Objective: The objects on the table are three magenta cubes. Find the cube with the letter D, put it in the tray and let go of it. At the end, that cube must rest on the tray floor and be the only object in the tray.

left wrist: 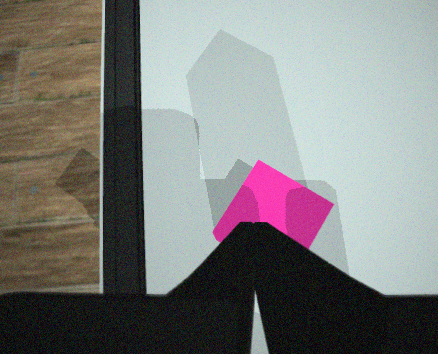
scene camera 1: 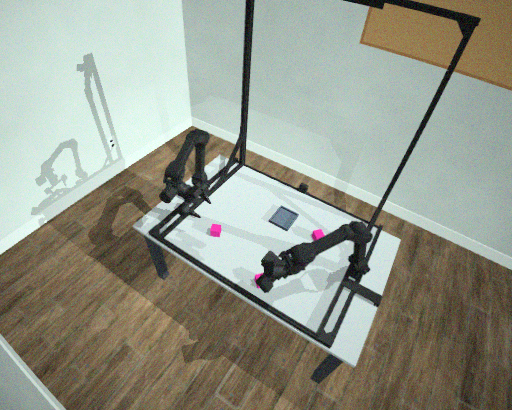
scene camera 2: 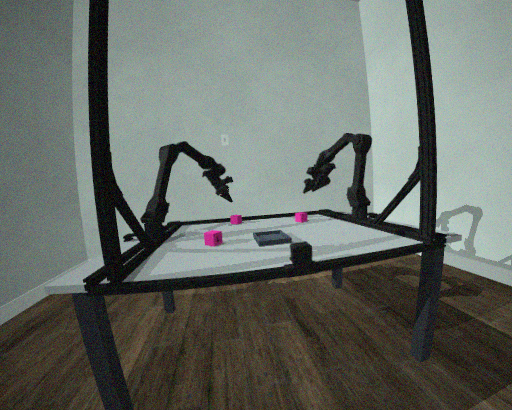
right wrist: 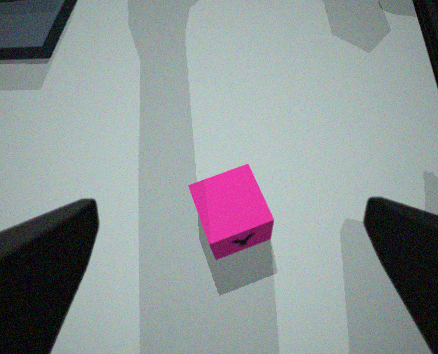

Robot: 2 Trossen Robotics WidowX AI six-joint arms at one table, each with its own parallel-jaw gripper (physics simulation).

Scene:
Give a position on a tray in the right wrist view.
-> At 36,36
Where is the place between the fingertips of my right gripper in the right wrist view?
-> At 234,211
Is my left gripper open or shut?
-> Shut.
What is my right gripper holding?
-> Nothing.

